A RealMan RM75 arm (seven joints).
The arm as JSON. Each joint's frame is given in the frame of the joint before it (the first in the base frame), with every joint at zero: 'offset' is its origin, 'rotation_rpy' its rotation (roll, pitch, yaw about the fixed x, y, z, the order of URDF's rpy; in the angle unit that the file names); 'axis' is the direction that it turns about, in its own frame. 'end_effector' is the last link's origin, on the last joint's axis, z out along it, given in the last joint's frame.
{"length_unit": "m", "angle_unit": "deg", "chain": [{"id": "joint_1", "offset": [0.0, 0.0, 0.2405], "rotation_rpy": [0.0, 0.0, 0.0], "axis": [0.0, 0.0, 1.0]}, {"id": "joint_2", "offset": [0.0, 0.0, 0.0], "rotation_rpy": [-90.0, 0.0, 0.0], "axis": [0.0, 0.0, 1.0]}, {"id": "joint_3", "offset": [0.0, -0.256, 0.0], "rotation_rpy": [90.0, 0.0, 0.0], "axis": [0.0, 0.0, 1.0]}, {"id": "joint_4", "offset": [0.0, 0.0, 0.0], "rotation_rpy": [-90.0, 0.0, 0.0], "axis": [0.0, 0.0, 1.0]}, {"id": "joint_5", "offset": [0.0, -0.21, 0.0], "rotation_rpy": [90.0, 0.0, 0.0], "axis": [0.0, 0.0, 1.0]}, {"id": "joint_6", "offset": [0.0, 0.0, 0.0], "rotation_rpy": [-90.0, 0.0, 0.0], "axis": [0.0, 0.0, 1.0]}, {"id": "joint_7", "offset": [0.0, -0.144, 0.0], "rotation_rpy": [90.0, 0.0, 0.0], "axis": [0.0, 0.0, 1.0]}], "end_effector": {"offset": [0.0, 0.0, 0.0], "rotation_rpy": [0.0, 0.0, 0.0]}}
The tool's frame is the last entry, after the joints.
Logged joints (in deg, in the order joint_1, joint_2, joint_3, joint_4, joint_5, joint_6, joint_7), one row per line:
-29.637 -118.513 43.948 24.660 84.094 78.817 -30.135
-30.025 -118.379 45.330 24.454 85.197 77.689 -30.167
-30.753 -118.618 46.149 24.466 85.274 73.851 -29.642
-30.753 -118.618 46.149 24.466 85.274 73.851 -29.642
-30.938 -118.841 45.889 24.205 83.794 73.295 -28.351
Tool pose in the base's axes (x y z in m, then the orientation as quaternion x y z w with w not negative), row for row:
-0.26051 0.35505 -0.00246 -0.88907 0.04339 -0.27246 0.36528
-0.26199 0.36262 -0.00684 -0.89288 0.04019 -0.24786 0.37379
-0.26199 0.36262 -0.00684 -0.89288 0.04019 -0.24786 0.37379
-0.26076 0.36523 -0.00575 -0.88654 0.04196 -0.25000 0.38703
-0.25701 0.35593 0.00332 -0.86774 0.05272 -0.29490 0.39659
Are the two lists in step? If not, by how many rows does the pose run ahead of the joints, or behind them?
The pose runs 1 row ahead of the joints: the pose in row i belongs to the joints in row i + 1.
